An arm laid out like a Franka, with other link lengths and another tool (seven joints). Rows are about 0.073 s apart.
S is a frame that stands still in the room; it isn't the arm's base.
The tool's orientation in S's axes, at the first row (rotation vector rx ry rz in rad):
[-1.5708, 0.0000, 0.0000]
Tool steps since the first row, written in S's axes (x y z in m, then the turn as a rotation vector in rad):
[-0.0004, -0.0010, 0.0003, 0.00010, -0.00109, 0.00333]
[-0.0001, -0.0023, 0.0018, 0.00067, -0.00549, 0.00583]
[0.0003, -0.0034, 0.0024, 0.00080, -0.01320, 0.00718]
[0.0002, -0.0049, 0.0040, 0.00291, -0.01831, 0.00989]
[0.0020, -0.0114, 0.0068, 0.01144, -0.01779, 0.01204]
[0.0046, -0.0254, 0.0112, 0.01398, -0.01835, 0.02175]
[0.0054, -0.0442, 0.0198, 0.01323, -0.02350, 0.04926]
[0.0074, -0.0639, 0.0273, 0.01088, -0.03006, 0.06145]
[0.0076, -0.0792, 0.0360, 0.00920, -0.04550, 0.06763]
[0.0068, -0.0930, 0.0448, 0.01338, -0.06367, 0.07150]
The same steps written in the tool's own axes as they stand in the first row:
[-0.0004, -0.0003, -0.0010, 0.00010, -0.00333, -0.00109]
[-0.0001, -0.0018, -0.0023, 0.00067, -0.00583, -0.00549]
[0.0003, -0.0024, -0.0034, 0.00080, -0.00718, -0.01320]
[0.0002, -0.0040, -0.0049, 0.00291, -0.00989, -0.01831]
[0.0020, -0.0068, -0.0114, 0.01144, -0.01204, -0.01779]
[0.0046, -0.0112, -0.0254, 0.01398, -0.02175, -0.01835]
[0.0054, -0.0198, -0.0442, 0.01323, -0.04926, -0.02350]
[0.0074, -0.0273, -0.0639, 0.01088, -0.06145, -0.03006]
[0.0076, -0.0360, -0.0792, 0.00920, -0.06763, -0.04550]
[0.0068, -0.0448, -0.0930, 0.01338, -0.07150, -0.06367]

